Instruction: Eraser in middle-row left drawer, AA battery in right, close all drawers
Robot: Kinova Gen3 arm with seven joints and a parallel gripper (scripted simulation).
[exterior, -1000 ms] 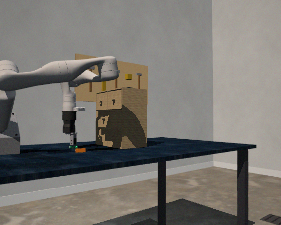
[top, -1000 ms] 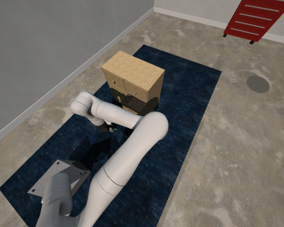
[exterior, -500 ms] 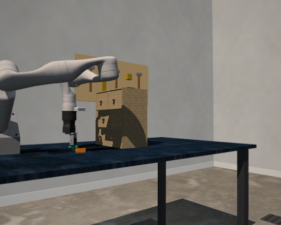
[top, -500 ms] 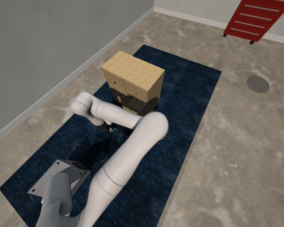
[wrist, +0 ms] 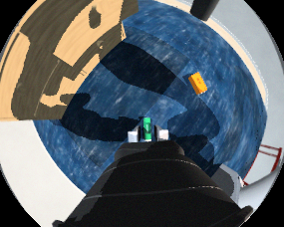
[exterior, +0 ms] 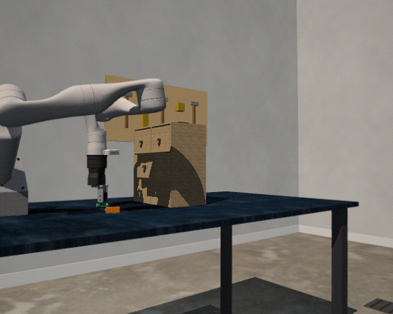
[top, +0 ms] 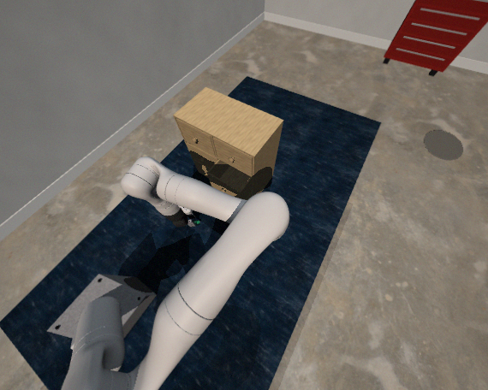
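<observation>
My hand is 3 cm above the green AA battery. Round my hand: white eraser 30 cm ahead, 9 cm above, 7 cm to the left; orange block 16 cm to the right, 3 cm below, 3 cm behind.
</observation>
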